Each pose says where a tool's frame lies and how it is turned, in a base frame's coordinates. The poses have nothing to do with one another.
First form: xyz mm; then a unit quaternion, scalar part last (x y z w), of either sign.
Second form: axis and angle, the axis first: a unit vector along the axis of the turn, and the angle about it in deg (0 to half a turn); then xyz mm. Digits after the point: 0 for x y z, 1 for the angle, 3 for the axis.
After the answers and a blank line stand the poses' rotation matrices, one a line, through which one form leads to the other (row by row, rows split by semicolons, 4 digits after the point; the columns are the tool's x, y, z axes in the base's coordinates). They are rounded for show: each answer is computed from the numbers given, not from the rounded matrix.
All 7 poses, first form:
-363, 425, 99, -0.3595, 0.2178, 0.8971, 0.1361
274, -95, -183, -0.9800, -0.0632, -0.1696, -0.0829
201, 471, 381, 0.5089, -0.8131, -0.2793, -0.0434
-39, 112, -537, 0.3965, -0.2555, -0.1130, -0.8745
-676, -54, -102, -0.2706, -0.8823, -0.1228, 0.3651
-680, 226, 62, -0.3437, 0.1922, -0.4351, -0.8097
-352, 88, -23, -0.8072, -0.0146, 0.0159, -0.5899
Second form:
-0.363, 0.220, 0.906, 164.4, -363, 425, 99
0.983, 0.063, 0.170, 170.5, 274, -95, -183
-0.509, 0.814, 0.280, 175.0, 201, 471, 381
-0.817, 0.527, 0.233, 58.0, -39, 112, -537
-0.291, -0.948, -0.132, 137.2, -676, -54, -102
0.586, -0.328, 0.741, 71.9, -680, 226, 62
1.000, 0.018, -0.020, 107.7, -352, 88, -23

-0.7045 -0.4008 -0.5857; 0.0876 -0.8681 0.4886; -0.7043 0.2929 0.6466
0.9345 0.0957 0.3429; 0.1520 -0.9783 -0.1410; 0.3219 0.1839 -0.9287
-0.4783 -0.8518 -0.2137; -0.8033 0.3260 0.4984; -0.3548 0.4100 -0.8402
0.8439 -0.4002 0.3573; -0.0050 0.6600 0.7512; -0.5365 -0.6357 0.5550
-0.5870 0.5671 -0.5778; 0.3878 0.8234 0.4143; 0.7107 0.0191 -0.7033
0.5475 -0.8367 -0.0122; 0.5725 0.3851 -0.7238; 0.6103 0.3893 0.6899
0.9991 0.0423 -0.0084; 0.0048 -0.3036 -0.9528; -0.0429 0.9519 -0.3035

